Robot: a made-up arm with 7 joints. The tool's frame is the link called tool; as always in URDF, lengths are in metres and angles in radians.
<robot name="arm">
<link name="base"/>
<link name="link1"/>
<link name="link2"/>
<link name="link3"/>
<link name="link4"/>
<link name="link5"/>
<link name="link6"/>
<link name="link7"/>
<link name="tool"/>
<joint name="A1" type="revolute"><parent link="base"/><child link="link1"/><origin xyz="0 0 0.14" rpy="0 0 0"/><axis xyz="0 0 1"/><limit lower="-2.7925" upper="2.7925"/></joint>
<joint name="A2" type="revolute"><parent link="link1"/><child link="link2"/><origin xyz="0 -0.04 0.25" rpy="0 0 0"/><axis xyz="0 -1 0"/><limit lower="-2.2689" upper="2.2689"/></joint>
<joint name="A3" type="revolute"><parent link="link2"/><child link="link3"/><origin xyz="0 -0.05 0.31" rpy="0 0 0"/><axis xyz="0 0 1"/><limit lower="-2.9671" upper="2.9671"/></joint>
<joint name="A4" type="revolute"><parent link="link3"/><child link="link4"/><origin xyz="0.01 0.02 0.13" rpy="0 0 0"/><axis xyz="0 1 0"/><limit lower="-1.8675" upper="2.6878"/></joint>
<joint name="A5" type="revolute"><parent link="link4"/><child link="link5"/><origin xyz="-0.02 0.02 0.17" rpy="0 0 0"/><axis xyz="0 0 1"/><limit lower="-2.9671" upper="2.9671"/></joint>
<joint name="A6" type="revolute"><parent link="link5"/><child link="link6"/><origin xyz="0 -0.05 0.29" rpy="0 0 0"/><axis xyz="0 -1 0"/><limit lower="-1.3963" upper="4.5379"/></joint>
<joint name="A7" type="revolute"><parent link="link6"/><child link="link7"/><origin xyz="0.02 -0.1 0.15" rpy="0 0 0"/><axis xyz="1 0 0"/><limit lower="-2.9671" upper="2.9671"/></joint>
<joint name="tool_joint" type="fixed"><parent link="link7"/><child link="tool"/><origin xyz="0 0 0" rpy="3.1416 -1.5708 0"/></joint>
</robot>
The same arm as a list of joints. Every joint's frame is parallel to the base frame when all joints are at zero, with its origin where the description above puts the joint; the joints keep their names.
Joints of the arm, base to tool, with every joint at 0 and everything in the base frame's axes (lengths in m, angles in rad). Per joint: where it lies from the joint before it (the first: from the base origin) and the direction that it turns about. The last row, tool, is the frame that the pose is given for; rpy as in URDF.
A1: axis +z origin 0 0 0.14
A2: axis -y origin 0 -0.04 0.25
A3: axis +z origin 0 -0.05 0.31
A4: axis +y origin 0.01 0.02 0.13
A5: axis +z origin -0.02 0.02 0.17
A6: axis -y origin 0 -0.05 0.29
A7: axis +x origin 0.02 -0.1 0.15
tool: origin 0 0 0 rpy -3.1416 -1.5708 0
Joint limits (rad, base to tool): -2.7925..2.7925 -2.2689..2.2689 -2.9671..2.9671 -1.8675..2.6878 -2.9671..2.9671 -1.3963..4.5379 -2.9671..2.9671

